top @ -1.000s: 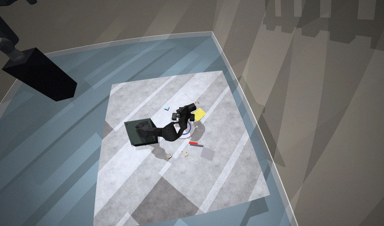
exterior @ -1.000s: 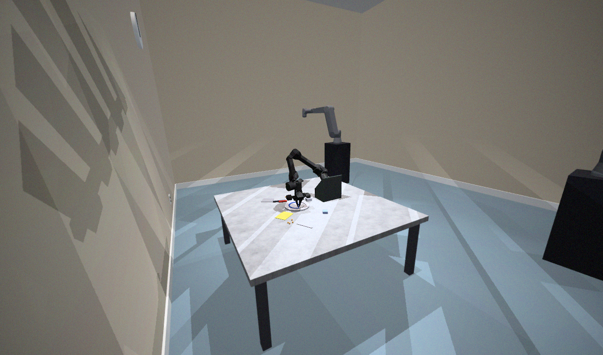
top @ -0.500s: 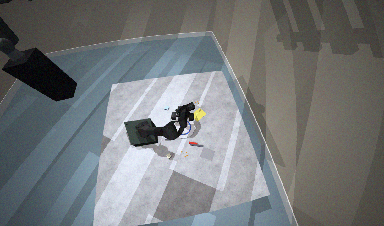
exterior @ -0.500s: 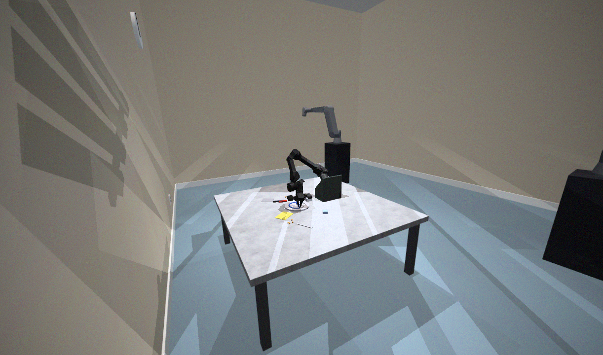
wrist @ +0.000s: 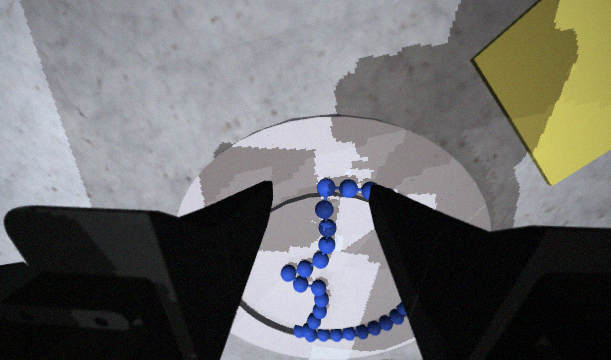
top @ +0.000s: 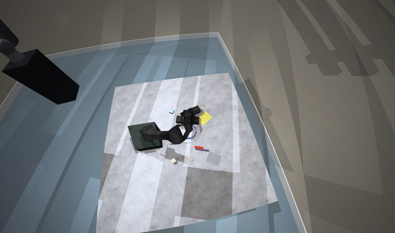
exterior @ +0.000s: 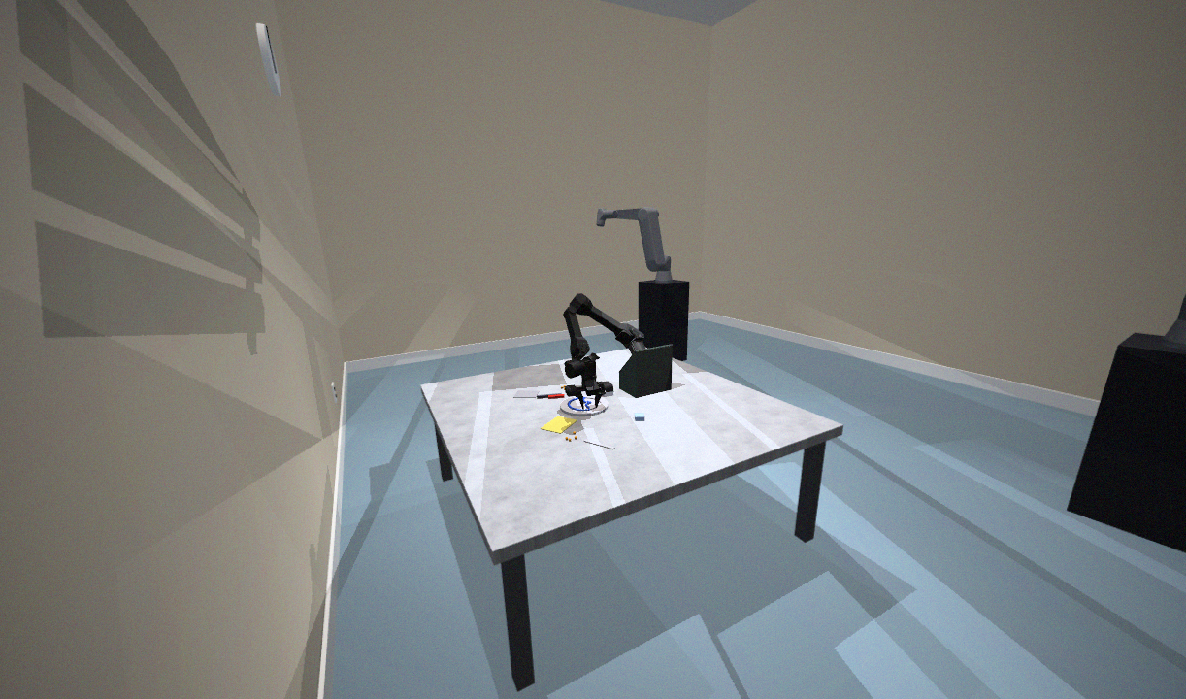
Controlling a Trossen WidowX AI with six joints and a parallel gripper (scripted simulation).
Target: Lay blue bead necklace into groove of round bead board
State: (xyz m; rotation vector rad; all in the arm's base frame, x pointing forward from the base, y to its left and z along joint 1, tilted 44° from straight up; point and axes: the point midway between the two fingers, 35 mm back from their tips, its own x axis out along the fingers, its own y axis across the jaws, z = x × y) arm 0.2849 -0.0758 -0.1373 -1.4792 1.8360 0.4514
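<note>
The round white bead board lies 1 cm behind my gripper tip, 6 cm to the right of it and 1 cm below it. The rest, counted from my gripper tip: blue block 12 cm behind, 17 cm to the left, 1 cm below; yellow sheet 16 cm ahead, 3 cm to the left, 2 cm below; grey tool 4 cm ahead, 23 cm to the right, 1 cm below.
</note>
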